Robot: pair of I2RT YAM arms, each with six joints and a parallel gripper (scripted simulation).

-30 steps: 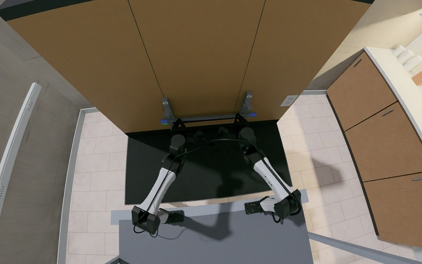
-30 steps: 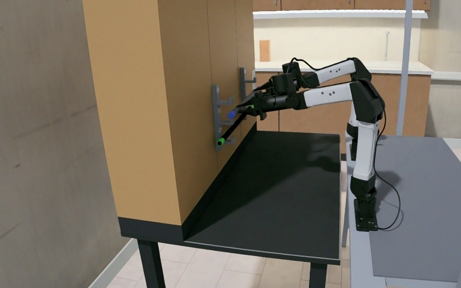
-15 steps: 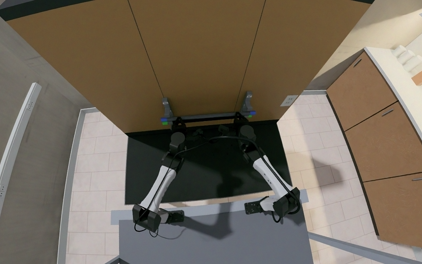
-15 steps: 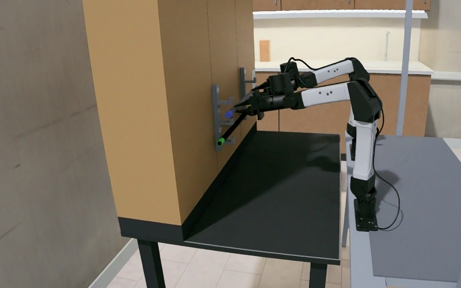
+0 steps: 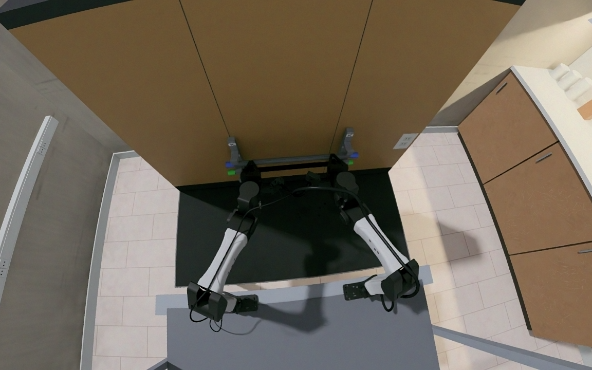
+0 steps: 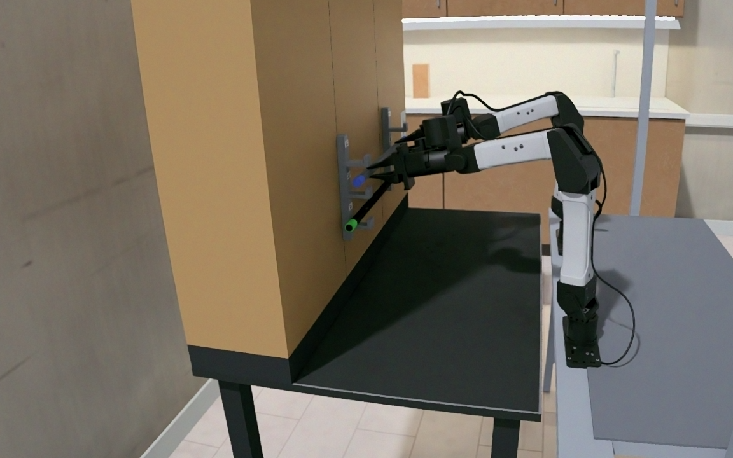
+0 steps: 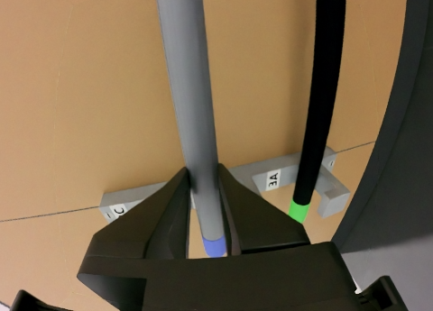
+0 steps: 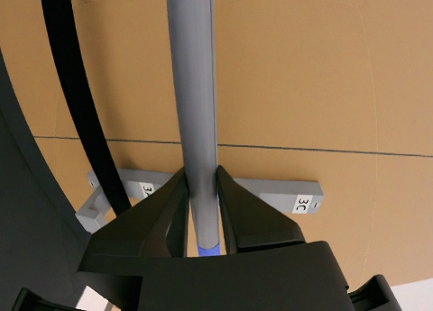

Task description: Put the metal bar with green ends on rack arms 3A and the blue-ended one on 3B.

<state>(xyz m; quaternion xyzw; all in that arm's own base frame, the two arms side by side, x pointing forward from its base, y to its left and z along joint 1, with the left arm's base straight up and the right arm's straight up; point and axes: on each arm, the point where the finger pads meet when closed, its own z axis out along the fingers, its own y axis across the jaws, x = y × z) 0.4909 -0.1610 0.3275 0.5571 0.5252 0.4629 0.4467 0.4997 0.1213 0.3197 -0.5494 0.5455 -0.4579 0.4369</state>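
Observation:
Right now the blue-ended grey bar is 15 cm to the left of my right hand. Also, from my right hand: green-ended black bar 15 cm to the left, 10 cm below, 2 cm ahead; white outlet plate 33 cm to the right, 6 cm ahead, 1 cm below; brown wall panel 18 cm to the left, 17 cm ahead, 14 cm above.

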